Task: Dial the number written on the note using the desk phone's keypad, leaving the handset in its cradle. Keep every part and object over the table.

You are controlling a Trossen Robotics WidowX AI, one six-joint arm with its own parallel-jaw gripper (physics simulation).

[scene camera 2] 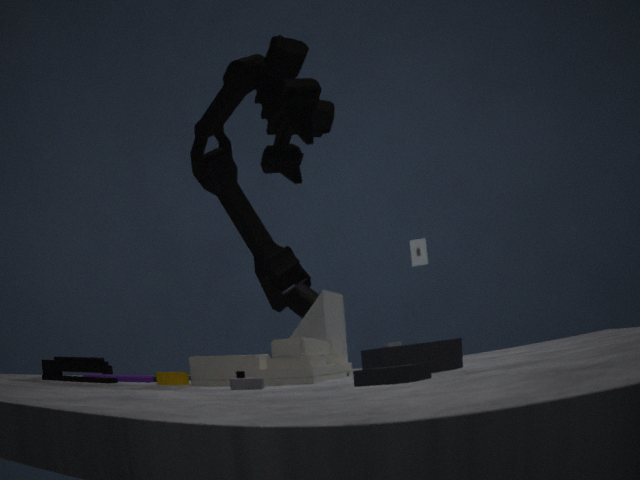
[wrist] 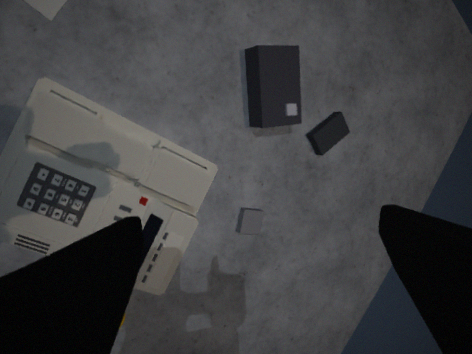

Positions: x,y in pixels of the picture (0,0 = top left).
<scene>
gripper: scene camera 2; wrist
black object: scene camera 2 52,369; not seen in the wrist view (out of frame)
same spot on gripper: [wrist: 81,291] = [scene camera 2: 295,165]
</scene>
